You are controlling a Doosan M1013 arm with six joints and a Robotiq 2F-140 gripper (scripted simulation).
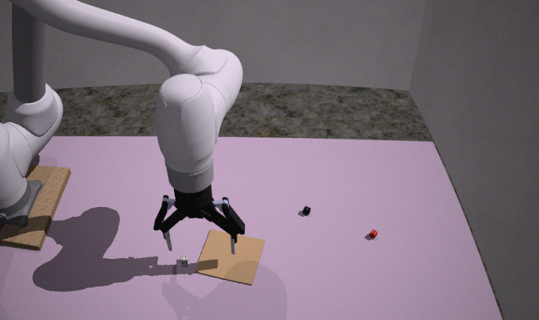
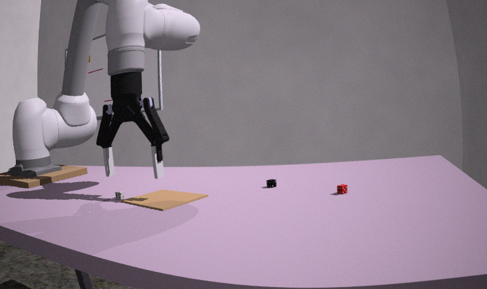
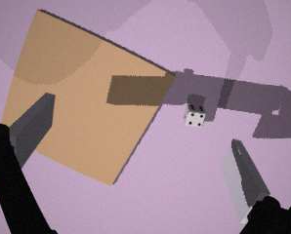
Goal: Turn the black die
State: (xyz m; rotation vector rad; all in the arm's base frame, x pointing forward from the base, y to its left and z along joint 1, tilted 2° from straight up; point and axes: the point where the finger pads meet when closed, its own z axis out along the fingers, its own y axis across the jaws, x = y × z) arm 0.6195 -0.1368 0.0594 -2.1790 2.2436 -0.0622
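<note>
The tan mat lies 6 cm ahead of my hand, 1 cm to the left of it and 6 cm below it. Round my hand: black die (26 cm ahead, 16 cm to the left, 5 cm below); then red die (43 cm ahead, 6 cm to the left, 5 cm below); then white die (5 cm behind, 1 cm to the right, 5 cm below).
</note>
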